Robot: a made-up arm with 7 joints. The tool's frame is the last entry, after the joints.
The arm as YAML. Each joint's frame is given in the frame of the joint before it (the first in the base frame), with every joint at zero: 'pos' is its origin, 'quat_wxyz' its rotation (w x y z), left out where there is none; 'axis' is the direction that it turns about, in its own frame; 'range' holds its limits. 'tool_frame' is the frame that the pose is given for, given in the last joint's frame.
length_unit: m
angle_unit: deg
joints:
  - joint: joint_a
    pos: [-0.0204, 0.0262, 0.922]
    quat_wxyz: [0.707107, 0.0, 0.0, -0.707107]
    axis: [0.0, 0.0, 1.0]
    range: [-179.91, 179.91]
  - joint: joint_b
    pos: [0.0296, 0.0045, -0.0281]
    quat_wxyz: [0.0, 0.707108, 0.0, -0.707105]
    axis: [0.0, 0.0, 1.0]
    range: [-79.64, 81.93]
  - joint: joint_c
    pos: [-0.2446, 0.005, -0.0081]
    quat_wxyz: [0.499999, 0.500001, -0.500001, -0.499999]
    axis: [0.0, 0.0, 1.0]
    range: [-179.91, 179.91]
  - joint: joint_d
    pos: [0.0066, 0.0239, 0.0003]
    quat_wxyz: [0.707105, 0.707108, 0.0, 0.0]
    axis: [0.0, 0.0, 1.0]
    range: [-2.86, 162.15]
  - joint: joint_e
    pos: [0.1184, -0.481, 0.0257]
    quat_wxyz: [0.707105, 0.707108, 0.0, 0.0]
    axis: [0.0, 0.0, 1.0]
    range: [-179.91, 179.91]
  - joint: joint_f
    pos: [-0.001, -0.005, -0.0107]
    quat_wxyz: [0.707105, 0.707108, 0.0, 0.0]
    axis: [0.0, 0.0, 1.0]
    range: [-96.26, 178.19]
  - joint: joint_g
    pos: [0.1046, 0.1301, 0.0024]
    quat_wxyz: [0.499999, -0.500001, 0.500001, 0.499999]
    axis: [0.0, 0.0, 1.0]
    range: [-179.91, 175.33]
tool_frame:
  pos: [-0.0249, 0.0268, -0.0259]
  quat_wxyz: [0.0, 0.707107, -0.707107, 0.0]
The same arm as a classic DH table. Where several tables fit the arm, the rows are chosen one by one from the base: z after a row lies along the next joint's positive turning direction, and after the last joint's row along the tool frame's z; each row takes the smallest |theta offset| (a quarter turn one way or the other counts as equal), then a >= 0, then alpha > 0; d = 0 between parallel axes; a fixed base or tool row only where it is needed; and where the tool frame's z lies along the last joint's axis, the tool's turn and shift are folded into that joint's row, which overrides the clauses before.
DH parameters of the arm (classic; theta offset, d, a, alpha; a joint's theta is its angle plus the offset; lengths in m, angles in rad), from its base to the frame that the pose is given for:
base (fixed): -0.9092 0 -0.0332 0
joint_a: 0.9092 0.8939 0.0045 -1.5708
joint_b: 0 -0.0377 -0.005 1.5708
joint_c: 0 0.2449 0.0066 1.5708
joint_d: 0 0.0018 0.1184 1.5708
joint_e: 0 0.4703 -0.001 1.5708
joint_f: 0 0.0074 0.1046 -1.5708
joint_g: 0.7487 0 -0.0366 3.1416
tool (fixed): 0.7487 -0.1042 0 0
Joint limits (rad, base to tool): -3.14..3.14 -1.39..1.4299 -3.14..3.14 -0.0499..2.8301 -3.14..3.14 -1.6801..3.11 -3.14..3.0601

